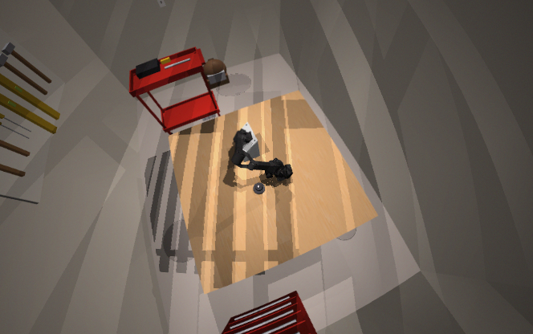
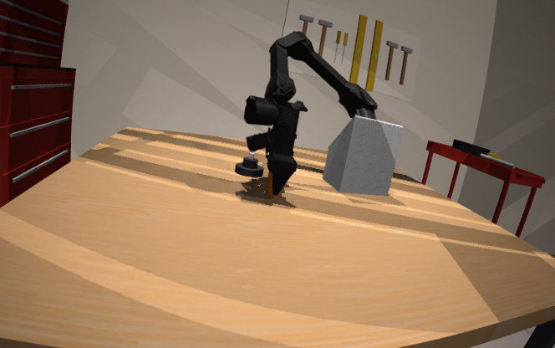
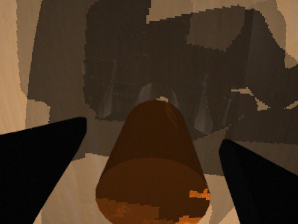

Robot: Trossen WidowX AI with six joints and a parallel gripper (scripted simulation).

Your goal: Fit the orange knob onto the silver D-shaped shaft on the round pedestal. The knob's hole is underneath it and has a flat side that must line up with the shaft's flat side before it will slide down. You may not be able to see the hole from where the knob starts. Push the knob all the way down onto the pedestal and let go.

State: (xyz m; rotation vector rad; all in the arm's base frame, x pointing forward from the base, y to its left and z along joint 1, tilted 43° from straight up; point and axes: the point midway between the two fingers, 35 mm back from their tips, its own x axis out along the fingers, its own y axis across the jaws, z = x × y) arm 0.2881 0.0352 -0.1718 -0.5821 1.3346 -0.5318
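The round pedestal lies 160 mm to the right of my gripper tip, 60 mm ahead of it and 20 mm above it. From my gripper tip the other things lie so: orange knob 30 mm above.
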